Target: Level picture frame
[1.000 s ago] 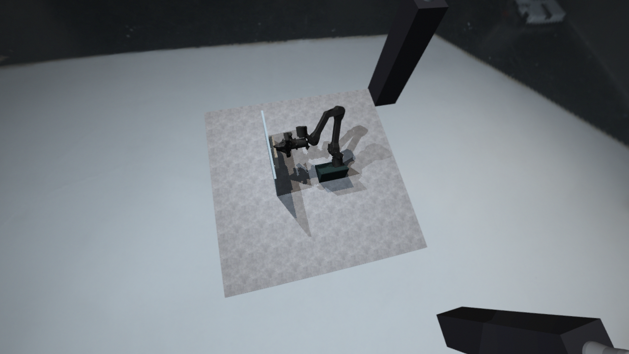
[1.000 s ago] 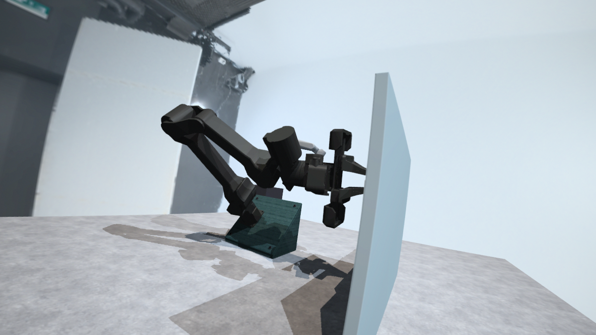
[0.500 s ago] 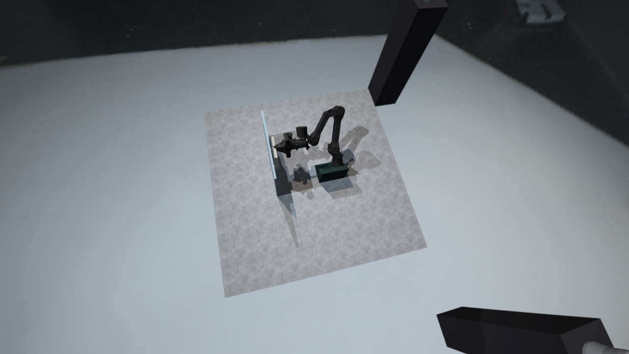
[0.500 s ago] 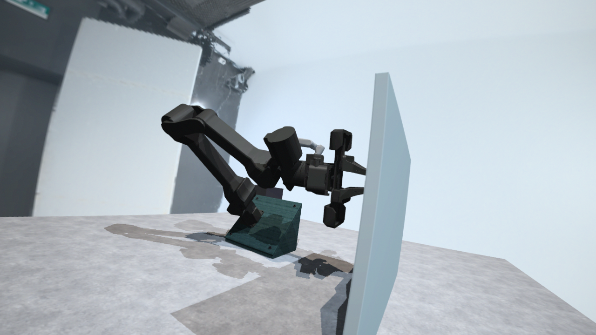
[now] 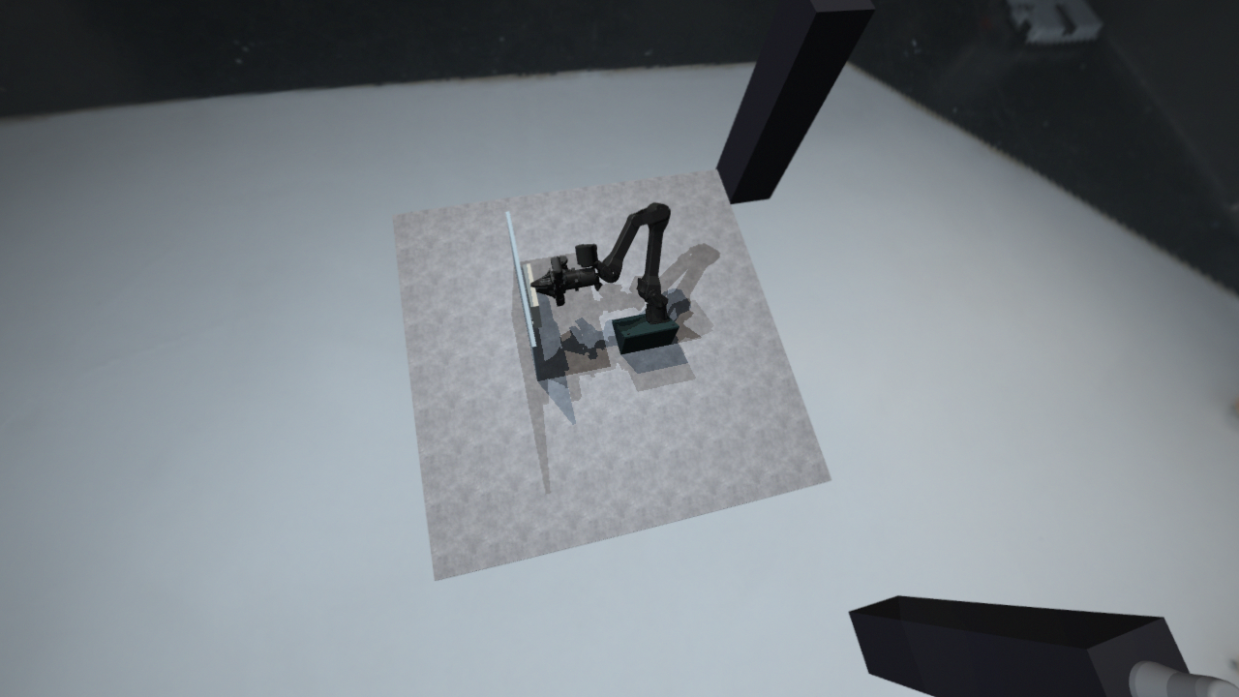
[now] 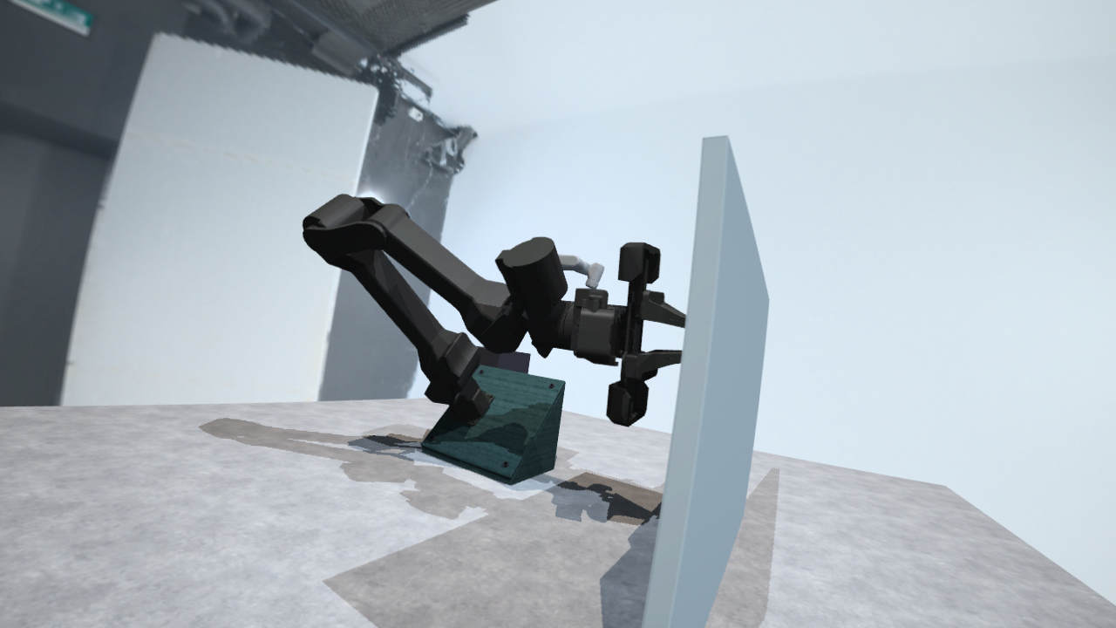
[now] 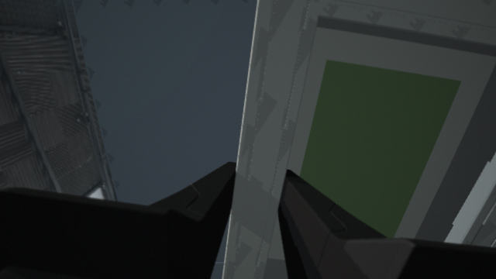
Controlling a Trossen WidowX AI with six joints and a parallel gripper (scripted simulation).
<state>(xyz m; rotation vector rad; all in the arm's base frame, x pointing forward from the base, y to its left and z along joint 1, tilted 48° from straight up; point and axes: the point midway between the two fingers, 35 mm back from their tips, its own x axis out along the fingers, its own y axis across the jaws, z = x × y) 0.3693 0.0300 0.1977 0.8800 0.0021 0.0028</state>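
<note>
My gripper tip is 1 cm short of the picture frame, 1 cm to the right of it and 5 cm above it. Also, from my gripper tip: grey-blue wall panel: 2 cm ahead, 7 cm below.
</note>
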